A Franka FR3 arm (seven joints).
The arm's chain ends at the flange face. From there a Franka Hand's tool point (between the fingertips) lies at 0.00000 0.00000 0.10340 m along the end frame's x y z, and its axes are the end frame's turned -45 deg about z.
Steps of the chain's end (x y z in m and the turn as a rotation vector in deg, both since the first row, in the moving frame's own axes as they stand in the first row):
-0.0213 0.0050 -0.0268 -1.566 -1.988 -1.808
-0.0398 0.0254 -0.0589 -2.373 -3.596 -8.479
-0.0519 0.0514 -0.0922 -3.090 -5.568 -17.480
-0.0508 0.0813 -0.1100 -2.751 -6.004 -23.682
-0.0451 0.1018 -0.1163 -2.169 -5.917 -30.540
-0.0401 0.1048 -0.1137 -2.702 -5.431 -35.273
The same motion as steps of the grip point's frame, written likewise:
-0.0231 -0.0120 -0.0269 0.298 -2.513 -1.808
-0.0538 -0.0112 -0.0592 0.865 -4.221 -8.479
-0.0844 -0.0018 -0.0928 1.752 -6.122 -17.480
-0.1051 0.0198 -0.1107 2.300 -6.191 -23.682
-0.1149 0.0382 -0.1169 2.650 -5.718 -30.540
-0.1132 0.0456 -0.1143 1.930 -5.751 -35.273

